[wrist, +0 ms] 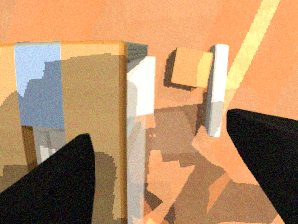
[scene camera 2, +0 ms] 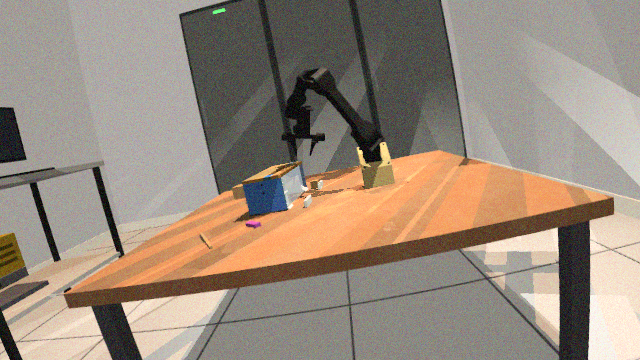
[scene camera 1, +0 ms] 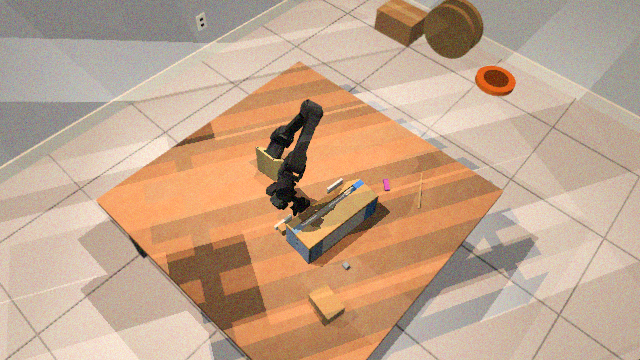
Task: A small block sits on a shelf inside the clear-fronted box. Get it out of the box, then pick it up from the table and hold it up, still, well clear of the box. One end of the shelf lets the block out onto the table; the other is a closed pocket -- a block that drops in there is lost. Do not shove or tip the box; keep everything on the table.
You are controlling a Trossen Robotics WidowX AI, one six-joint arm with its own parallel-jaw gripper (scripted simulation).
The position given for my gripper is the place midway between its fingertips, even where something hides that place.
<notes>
In view: my gripper (wrist: 161,131), a tan block (wrist: 191,67) and a tan box (scene camera 1: 323,300).
The wrist view misses the tan box: it is out of frame.
</notes>
